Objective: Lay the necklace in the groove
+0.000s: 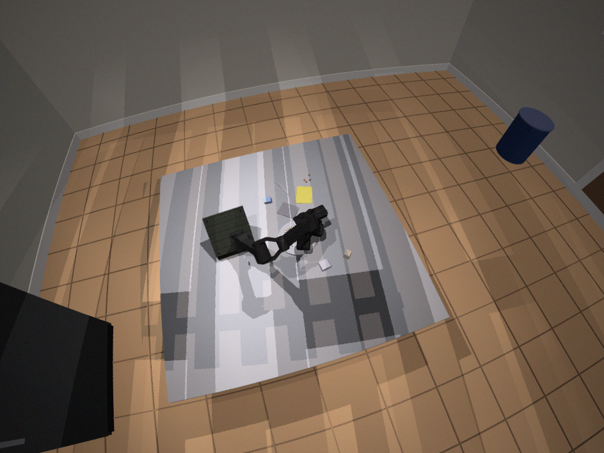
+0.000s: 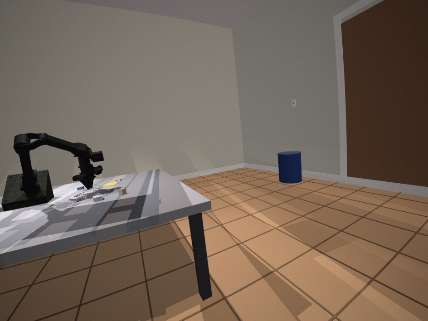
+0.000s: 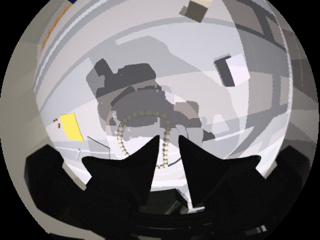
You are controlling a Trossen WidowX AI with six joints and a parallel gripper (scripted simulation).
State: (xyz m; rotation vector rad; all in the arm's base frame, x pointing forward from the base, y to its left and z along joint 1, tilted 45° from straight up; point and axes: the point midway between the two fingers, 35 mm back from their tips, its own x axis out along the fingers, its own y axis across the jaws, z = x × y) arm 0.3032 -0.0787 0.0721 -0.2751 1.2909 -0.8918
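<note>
My gripper tip is now 40 mm to the right of the round bead board, 40 mm above it and 20 mm past it. Also, from my gripper tip: grey card 220 mm to the left, 40 mm below, 10 mm behind; beige cube 170 mm ahead, 140 mm to the right, 30 mm below; white block 150 mm to the right, 50 mm ahead, 30 mm below.
</note>
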